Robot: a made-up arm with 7 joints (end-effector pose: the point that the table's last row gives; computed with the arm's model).
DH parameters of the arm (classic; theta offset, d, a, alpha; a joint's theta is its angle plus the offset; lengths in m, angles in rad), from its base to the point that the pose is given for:
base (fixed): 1.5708 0.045 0 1.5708
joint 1: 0 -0.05 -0.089 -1.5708
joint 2: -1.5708 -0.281 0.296 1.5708
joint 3: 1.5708 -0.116 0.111 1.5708
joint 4: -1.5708 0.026 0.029 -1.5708
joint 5: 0 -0.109 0.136 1.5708
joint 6: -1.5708 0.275 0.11 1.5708
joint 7: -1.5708 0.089 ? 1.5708
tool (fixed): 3.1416 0.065 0 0
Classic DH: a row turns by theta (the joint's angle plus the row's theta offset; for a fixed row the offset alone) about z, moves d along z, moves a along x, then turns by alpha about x.
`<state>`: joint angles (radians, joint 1 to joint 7).
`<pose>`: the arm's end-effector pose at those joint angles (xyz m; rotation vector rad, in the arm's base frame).
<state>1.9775 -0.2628 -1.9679 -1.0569 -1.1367 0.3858 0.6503</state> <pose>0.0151 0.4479 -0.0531 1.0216 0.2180 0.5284</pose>
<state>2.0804 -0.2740 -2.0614 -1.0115 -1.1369 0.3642 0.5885</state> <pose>0.0143 0.4152 0.0002 1.0878 0.2920 0.6894</pose>
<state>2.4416 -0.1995 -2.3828 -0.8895 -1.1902 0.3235 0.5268</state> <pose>0.0260 0.3149 0.1176 1.2435 0.1625 1.1200</pose>
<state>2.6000 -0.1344 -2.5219 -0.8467 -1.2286 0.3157 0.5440</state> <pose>0.0324 0.2745 0.1438 1.2865 -0.0117 1.2317</pose>
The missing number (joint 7, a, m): 0.288
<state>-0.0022 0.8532 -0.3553 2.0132 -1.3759 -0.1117 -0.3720</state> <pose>0.1141 0.3295 -0.1362 0.7690 2.2991 -0.4857</pose>
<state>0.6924 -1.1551 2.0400 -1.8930 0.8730 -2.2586 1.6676</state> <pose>0.3050 -0.1573 -0.0874 -1.0058 1.8875 1.2156</pose>
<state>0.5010 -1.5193 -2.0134 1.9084 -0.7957 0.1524 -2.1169</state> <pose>0.1818 0.2116 -0.4798 -1.4077 0.8729 -0.2095</pose>
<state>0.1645 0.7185 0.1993 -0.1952 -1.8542 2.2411 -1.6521</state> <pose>0.3495 -0.0317 -0.3526 1.5797 -0.4371 1.1177</pose>
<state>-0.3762 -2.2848 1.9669 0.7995 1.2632 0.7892 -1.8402</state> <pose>0.3624 -0.3744 -0.0774 -1.0804 1.4206 -1.1828</pose>
